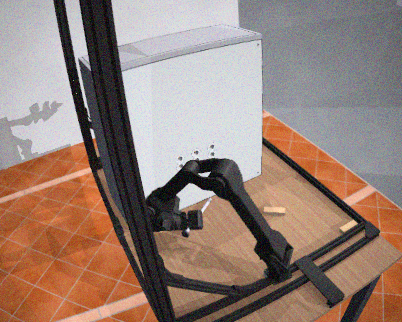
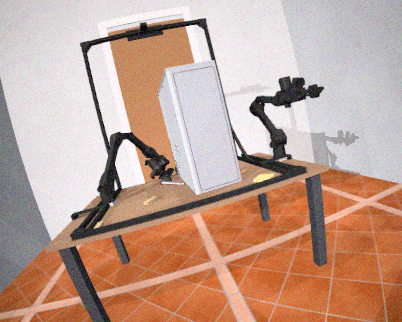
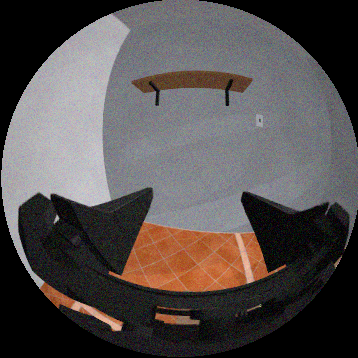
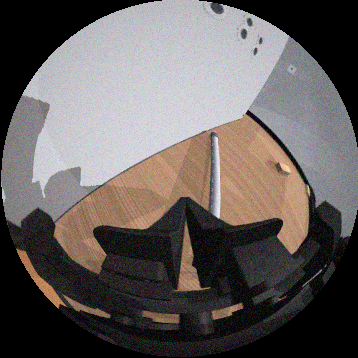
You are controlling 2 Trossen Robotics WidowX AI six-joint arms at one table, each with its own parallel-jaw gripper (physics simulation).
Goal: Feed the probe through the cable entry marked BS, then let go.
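Places are measured from the left arm's base along level axes (x ahead, y left, z up), in millimetres.
Pixels of known places: left gripper, between the fingertips: (image 2: 316, 89) (image 3: 198, 194); right gripper, between the fingertips: (image 1: 184, 221) (image 2: 171, 181) (image 4: 184, 200); left arm's base, origin of its link: (image 2: 280, 156); right arm's base, origin of its link: (image 1: 278, 273) (image 2: 108, 201).
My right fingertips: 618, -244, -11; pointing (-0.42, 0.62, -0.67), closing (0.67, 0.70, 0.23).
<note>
Ahead of a thing's pixels: the offset from my right fingertips to its top centre, as dx, dy, dz. "spot": to the spot under its first point.
The grey probe {+3, +53, +17} (image 1: 206, 204) (image 2: 172, 183) (image 4: 214, 173) lies on the wooden table at the foot of the white cabinet (image 1: 200, 105) (image 2: 206, 128) (image 4: 133, 83). Several round cable entries {spot: -76, +106, +193} (image 1: 195, 153) (image 4: 243, 33) sit low on the cabinet's face; their labels are too small to read. My right gripper (image 1: 191, 223) (image 2: 168, 174) (image 4: 184, 200) is shut at the probe's near end. The rod runs out from behind one finger, beside the closed tips and not between them. My left gripper (image 2: 318, 90) (image 3: 198, 194) is open and empty, held high and facing away from the cabinet.
Small wooden blocks {+143, +277, +6} (image 1: 274, 209) {+372, +428, +5} (image 1: 348, 225) (image 2: 150, 200) (image 4: 283, 168) lie on the table. A yellow piece {-362, +467, +2} (image 2: 263, 177) lies by the cabinet's other side. A black frame {spot: +344, -252, +652} (image 1: 104, 96) (image 2: 91, 96) edges the table and rises over it.
</note>
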